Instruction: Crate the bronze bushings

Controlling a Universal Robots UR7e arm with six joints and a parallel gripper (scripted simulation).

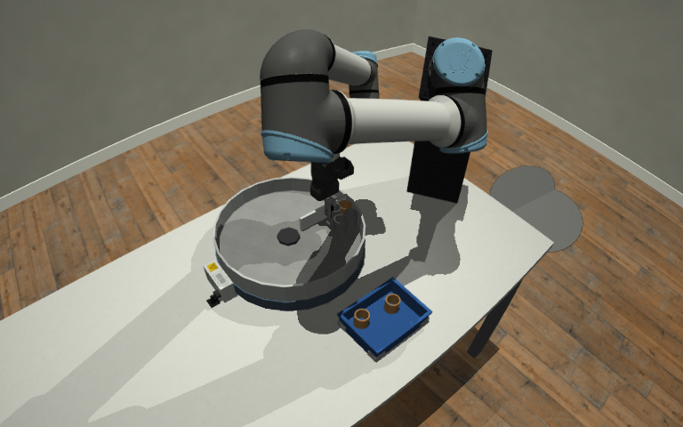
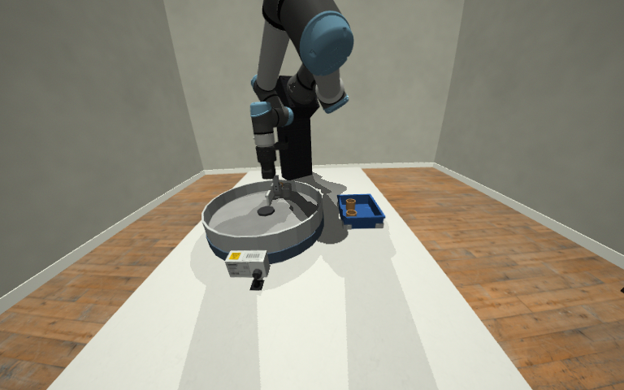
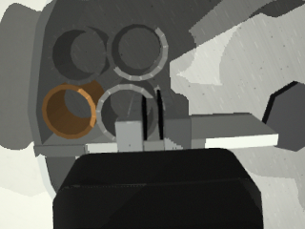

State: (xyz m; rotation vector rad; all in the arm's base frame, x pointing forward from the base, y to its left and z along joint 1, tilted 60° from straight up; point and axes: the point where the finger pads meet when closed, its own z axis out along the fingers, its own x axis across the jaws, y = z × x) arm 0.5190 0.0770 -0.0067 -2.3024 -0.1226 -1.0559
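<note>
Now: hand 130 mm short of the round turning table, 50 mm above it and 30 mm to the right of it. Round my hand: blue crate: 340 mm to the left, 80 mm below, 60 mm behind.
</note>
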